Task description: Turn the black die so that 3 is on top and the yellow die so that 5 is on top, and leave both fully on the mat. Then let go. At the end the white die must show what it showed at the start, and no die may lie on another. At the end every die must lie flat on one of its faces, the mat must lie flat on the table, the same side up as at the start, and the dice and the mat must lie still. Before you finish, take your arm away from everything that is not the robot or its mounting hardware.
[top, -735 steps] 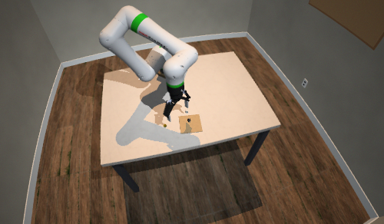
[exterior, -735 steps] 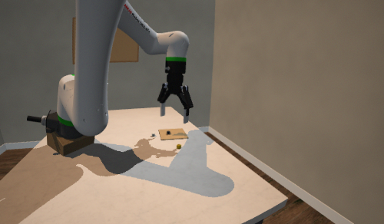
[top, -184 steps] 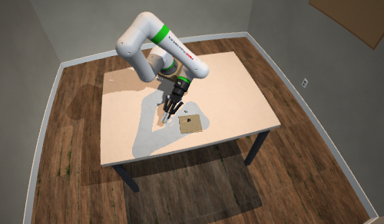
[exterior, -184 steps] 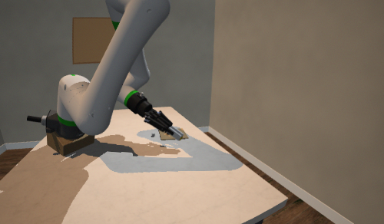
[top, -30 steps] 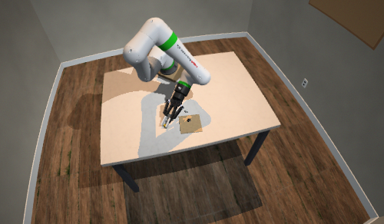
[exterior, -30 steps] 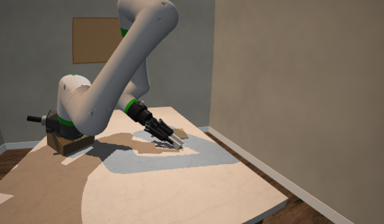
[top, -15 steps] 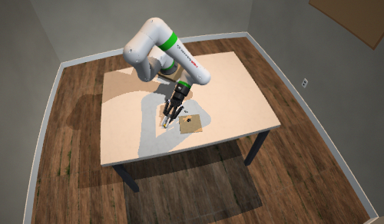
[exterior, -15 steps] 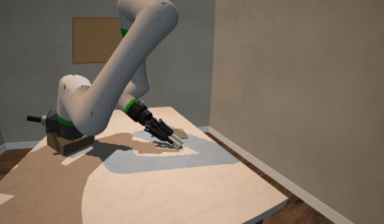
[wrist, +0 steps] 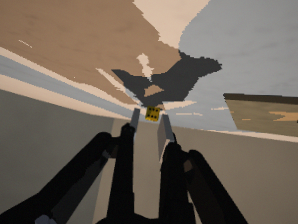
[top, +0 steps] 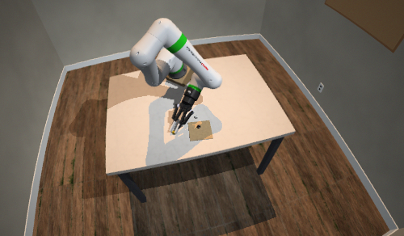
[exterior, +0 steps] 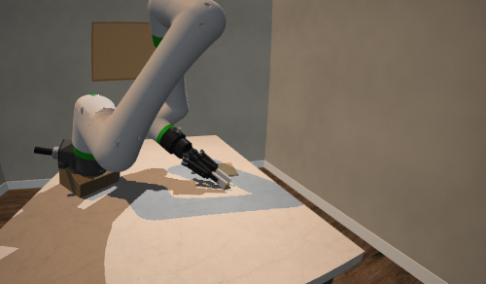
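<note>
Now: the yellow die 20 mm to the right of my hand, 20 mm below it and 10 mm ahead of it. Round my hand: tan mat (140 mm to the left, 60 mm ahead, 30 mm below); then white die (160 mm to the left, 40 mm behind, 20 mm below); then black die (140 mm to the left, 40 mm ahead, 20 mm below).
</note>
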